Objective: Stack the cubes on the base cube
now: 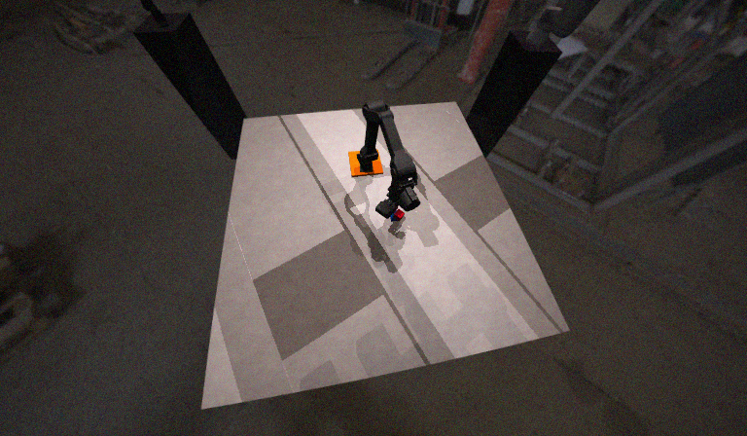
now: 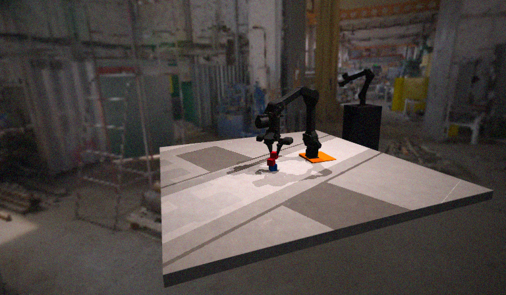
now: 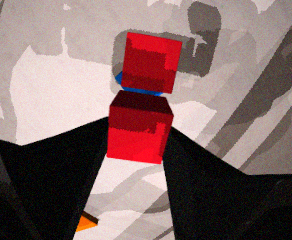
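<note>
The red cube lies 3 cm to the left of my gripper tip, 3 cm below it and 3 cm ahead of it. Round my gripper tip: blue base cube (6 cm below, 2 cm to the left, 1 cm ahead).
</note>
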